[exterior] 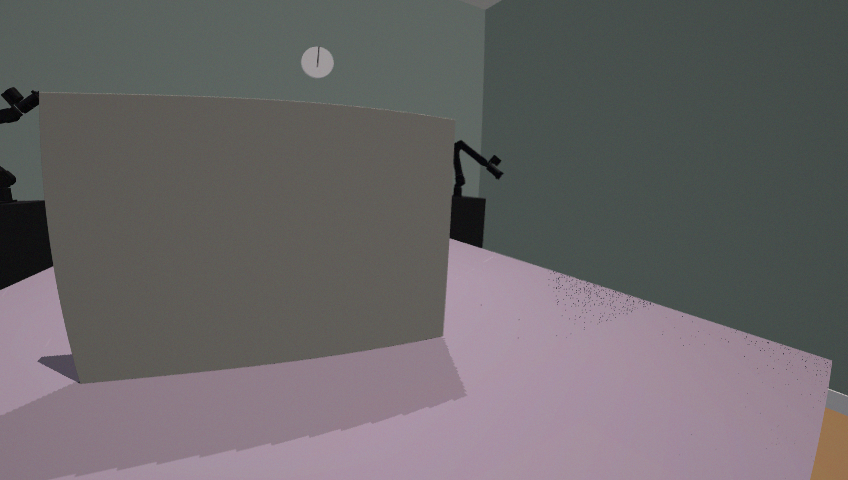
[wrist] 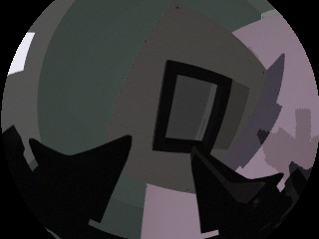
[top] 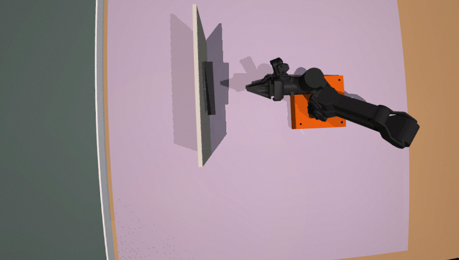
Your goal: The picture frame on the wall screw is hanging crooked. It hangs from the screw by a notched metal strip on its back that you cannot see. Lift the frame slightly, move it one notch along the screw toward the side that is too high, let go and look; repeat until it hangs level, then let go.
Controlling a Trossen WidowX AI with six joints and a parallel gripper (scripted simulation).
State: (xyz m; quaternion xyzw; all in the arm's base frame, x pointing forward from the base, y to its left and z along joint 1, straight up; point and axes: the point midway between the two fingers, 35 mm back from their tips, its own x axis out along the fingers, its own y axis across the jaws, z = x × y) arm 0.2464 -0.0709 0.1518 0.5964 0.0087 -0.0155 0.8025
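My gripper tip is now 12 cm short of the picture frame, 2 cm to the left of it and 5 cm above it. The rest, counted from my gripper tip: wall panel 14 cm ahead, 1 cm to the right, 6 cm below.
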